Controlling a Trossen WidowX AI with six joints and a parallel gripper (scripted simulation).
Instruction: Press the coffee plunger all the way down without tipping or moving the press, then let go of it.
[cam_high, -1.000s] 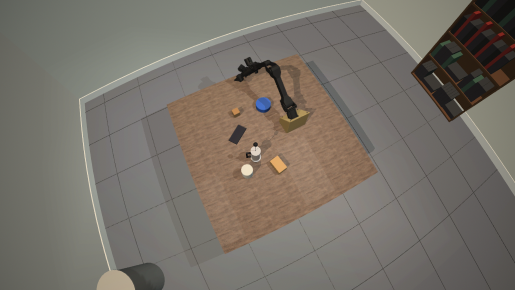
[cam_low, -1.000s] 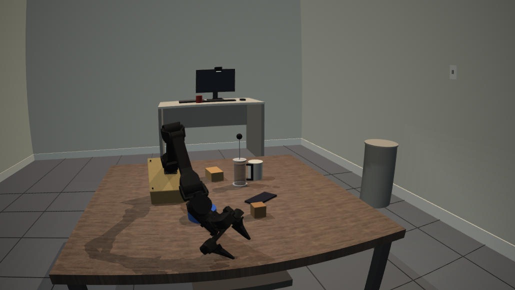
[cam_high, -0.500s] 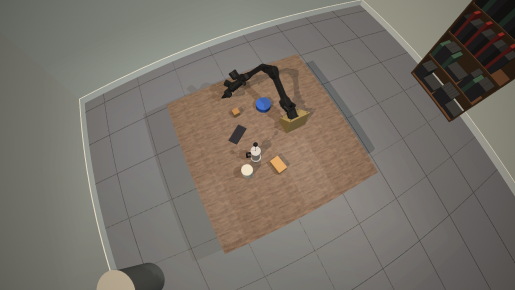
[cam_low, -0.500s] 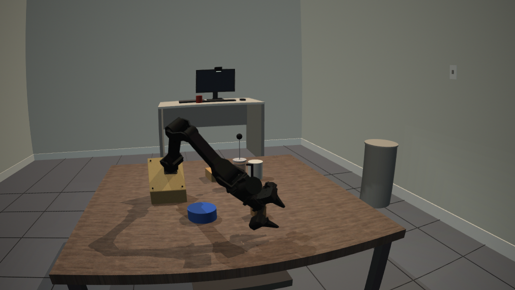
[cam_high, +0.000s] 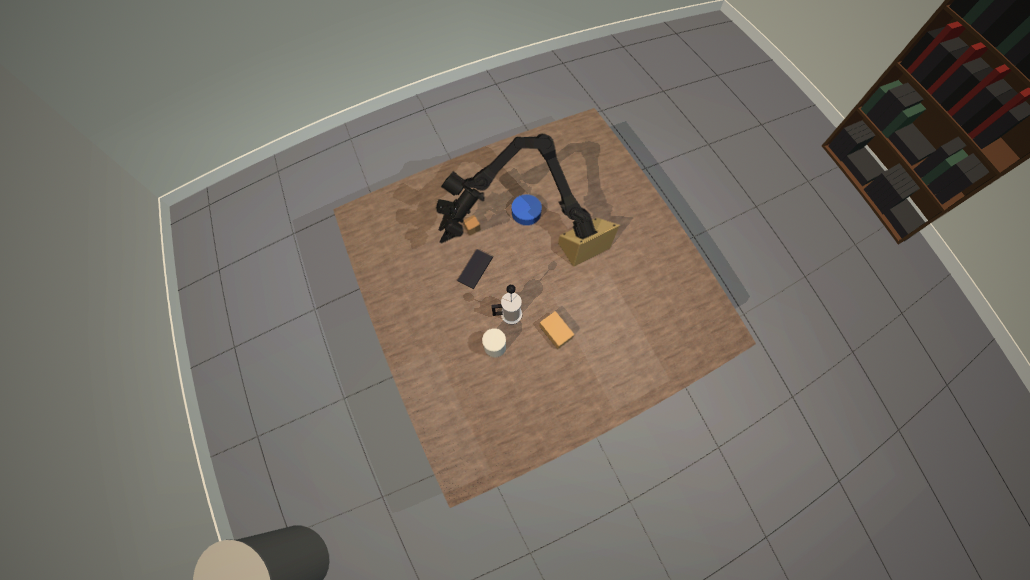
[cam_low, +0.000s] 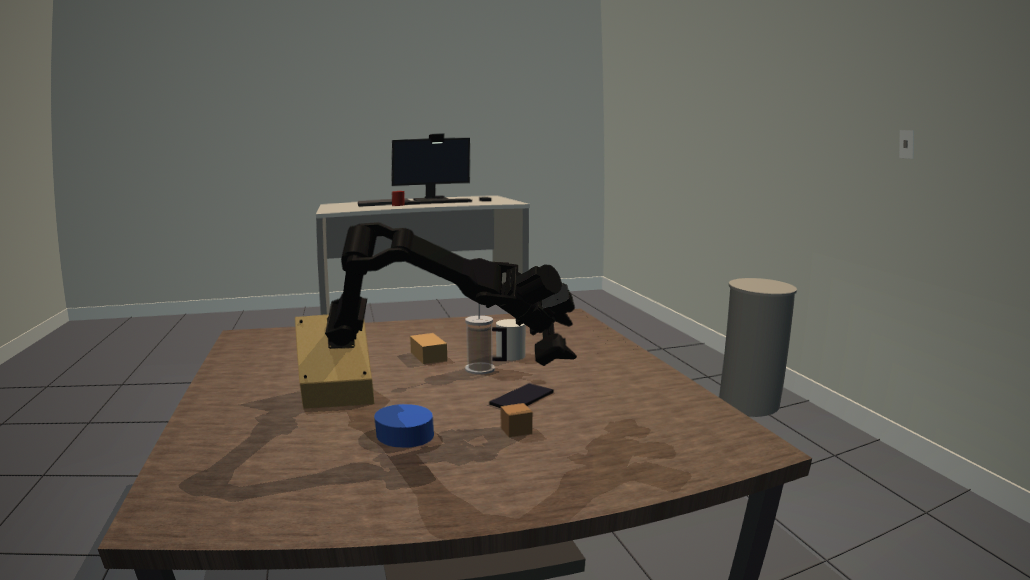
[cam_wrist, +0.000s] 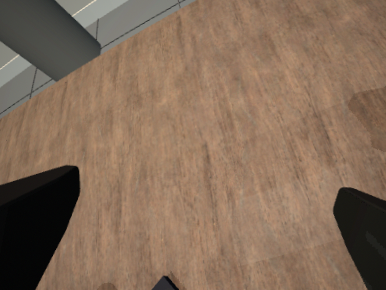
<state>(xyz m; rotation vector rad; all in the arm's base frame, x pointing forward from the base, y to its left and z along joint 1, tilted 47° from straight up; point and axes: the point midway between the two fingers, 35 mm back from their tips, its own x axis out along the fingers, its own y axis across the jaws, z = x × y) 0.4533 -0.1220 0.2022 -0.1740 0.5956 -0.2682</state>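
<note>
The coffee press is 33 cm to the left of my gripper tip, 11 cm behind it and 4 cm below it. The rest, counted from my gripper tip: small brown cube (14 cm below, 14 cm behind, 6 cm to the right); then black flat slab (16 cm below, 10 cm to the left, 8 cm behind); then white mug (41 cm to the left, 12 cm below, 1 cm behind).
</note>
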